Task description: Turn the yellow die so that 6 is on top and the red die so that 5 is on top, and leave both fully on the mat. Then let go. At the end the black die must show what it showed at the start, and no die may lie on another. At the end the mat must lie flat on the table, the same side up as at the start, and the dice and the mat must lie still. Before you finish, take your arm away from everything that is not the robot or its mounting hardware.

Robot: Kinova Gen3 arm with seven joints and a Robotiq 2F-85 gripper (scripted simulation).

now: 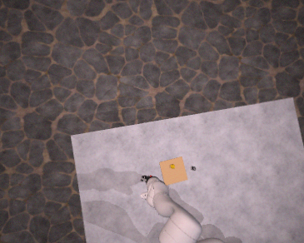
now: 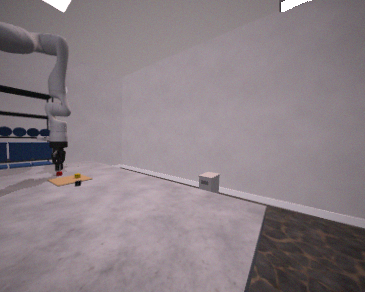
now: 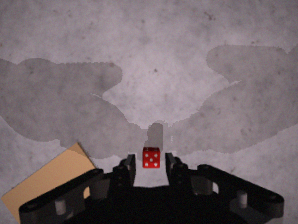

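Now: hand 4 cm above the red die. Also, from my hand: tan mat: 14 cm to the right, 4 cm below; then yellow die: 14 cm to the right, 3 cm below, 3 cm ahead; then black die: 26 cm to the right, 4 cm below, 1 cm behind.
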